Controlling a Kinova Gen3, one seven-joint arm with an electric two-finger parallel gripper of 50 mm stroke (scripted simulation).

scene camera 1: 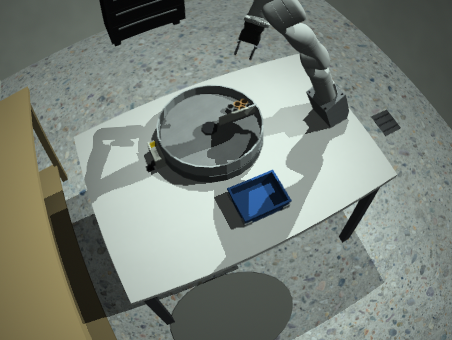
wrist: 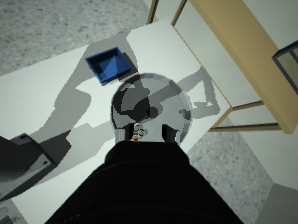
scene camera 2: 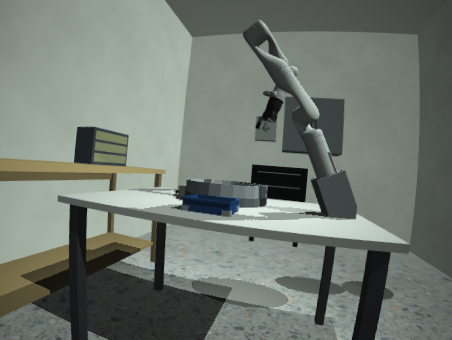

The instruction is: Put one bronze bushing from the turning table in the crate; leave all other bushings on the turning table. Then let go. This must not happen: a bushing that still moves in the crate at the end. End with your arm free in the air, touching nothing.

I see my gripper (wrist: 147, 129), a blue crate (scene camera 1: 265, 191) and a round grey turning table (scene camera 1: 191, 132).
The blue crate is seen too in the wrist view (wrist: 107, 63) and in scene camera 2 (scene camera 2: 223, 206). The round grey turning table shows as well in the wrist view (wrist: 139, 98).
